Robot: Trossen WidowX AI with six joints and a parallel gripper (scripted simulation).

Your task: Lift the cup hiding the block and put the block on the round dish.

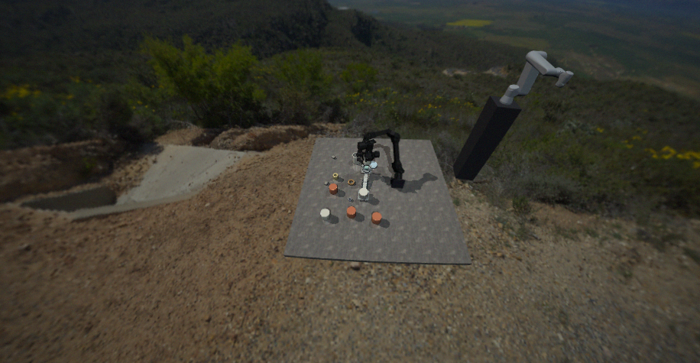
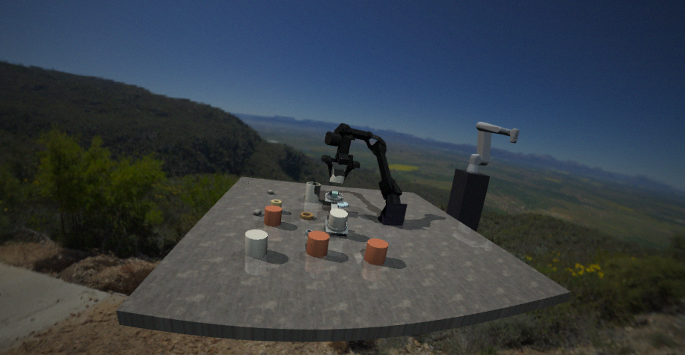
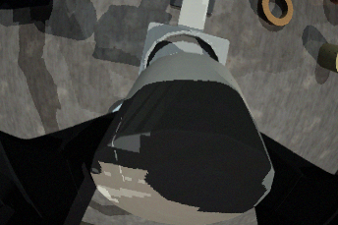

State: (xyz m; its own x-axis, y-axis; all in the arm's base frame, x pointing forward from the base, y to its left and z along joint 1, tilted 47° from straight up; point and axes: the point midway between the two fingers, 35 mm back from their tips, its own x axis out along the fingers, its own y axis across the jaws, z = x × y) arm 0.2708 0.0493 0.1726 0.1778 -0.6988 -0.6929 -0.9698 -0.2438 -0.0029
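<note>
The teal block is 8 cm below my gripper tip and 1 cm to the left of it. The rest, counted from my gripper tip: grey balance: 14 cm to the left, 13 cm below; round dish: 17 cm below, 12 cm to the right, 4 cm behind.
</note>
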